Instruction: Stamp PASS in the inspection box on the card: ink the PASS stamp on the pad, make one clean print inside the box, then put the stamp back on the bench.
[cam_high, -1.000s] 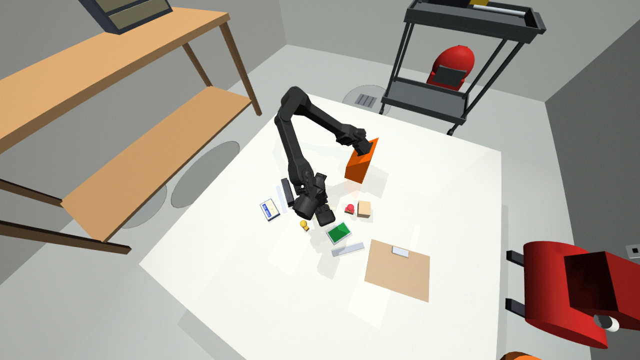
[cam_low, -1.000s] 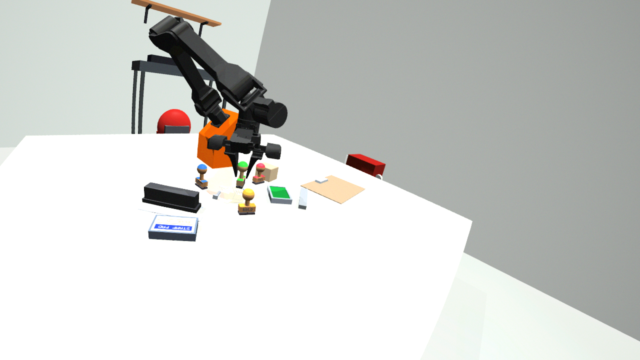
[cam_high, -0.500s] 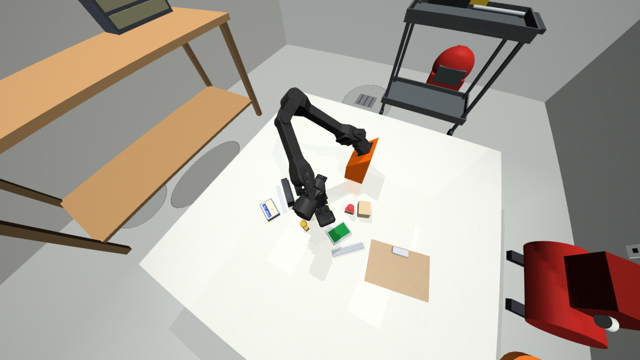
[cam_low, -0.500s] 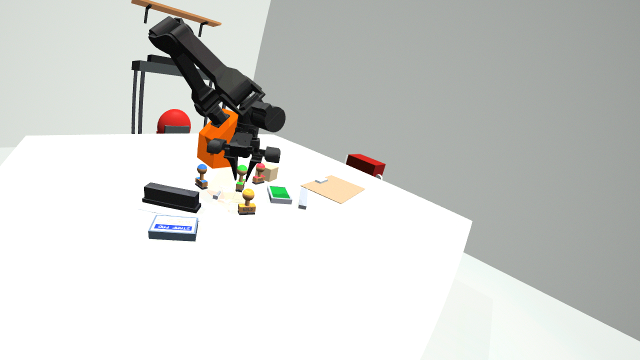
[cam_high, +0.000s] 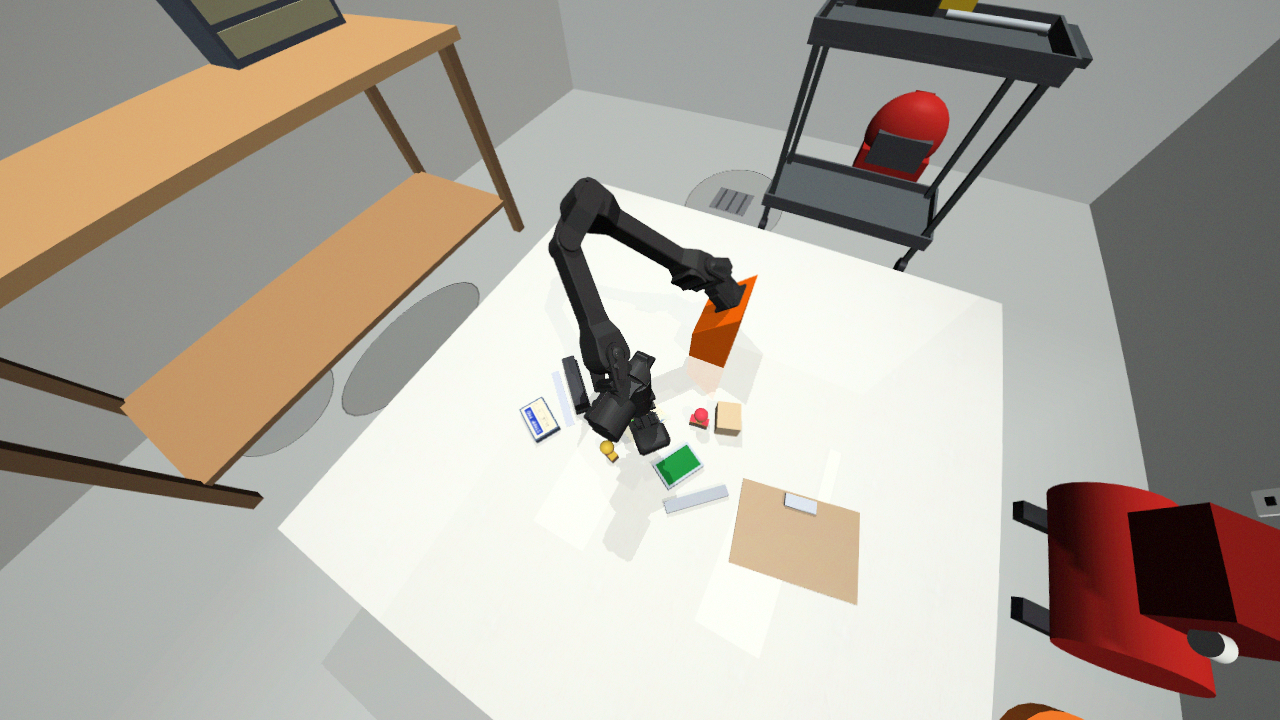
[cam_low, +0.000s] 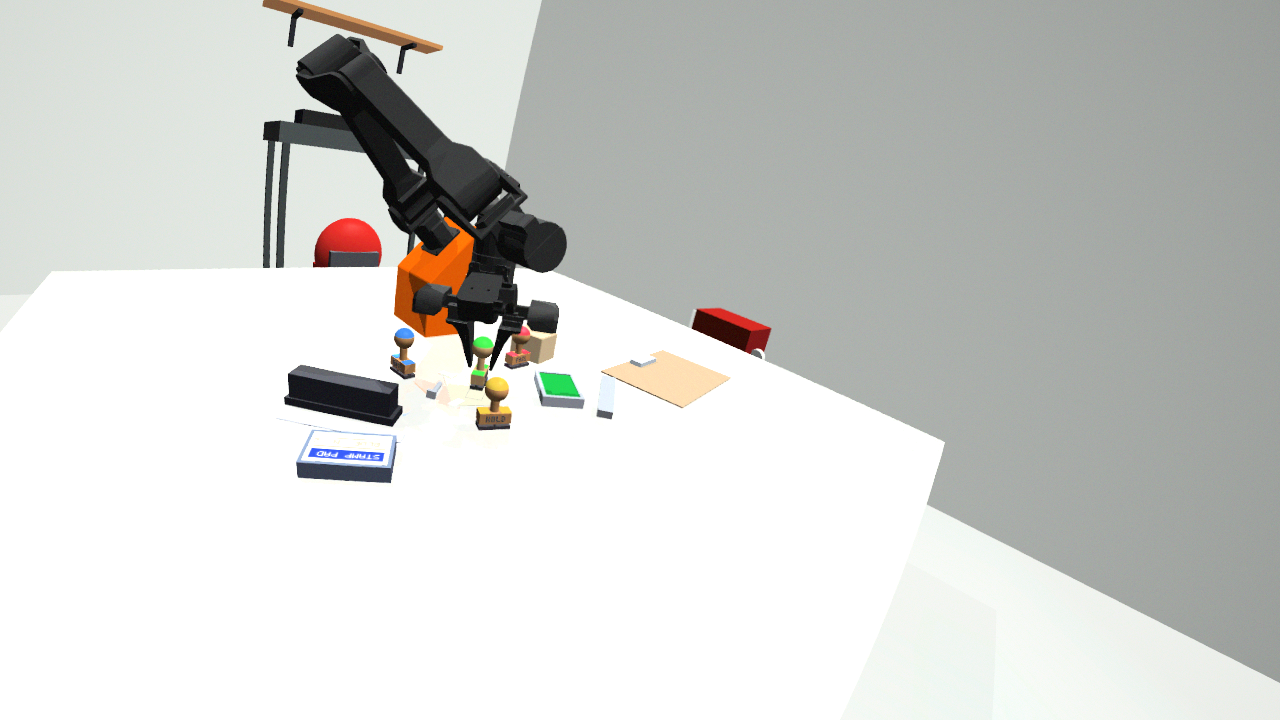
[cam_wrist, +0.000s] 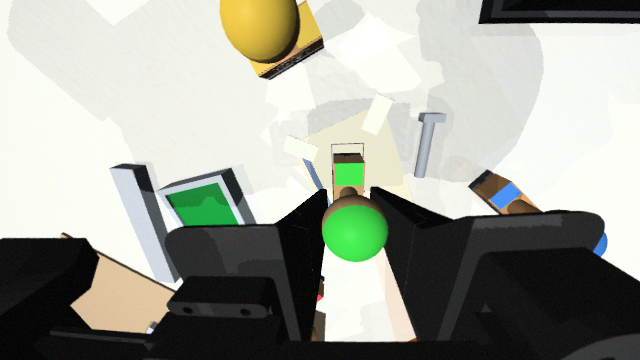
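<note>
Now: gripper tip 4 cm above the cream card and 1 cm past it. Round my gripper tip: blue stamp 10 cm behind, 7 cm to the right, 2 cm below; then yellow stamp 8 cm ahead, 3 cm to the right, 2 cm below; then green stamp right at my gripper tip.
</note>
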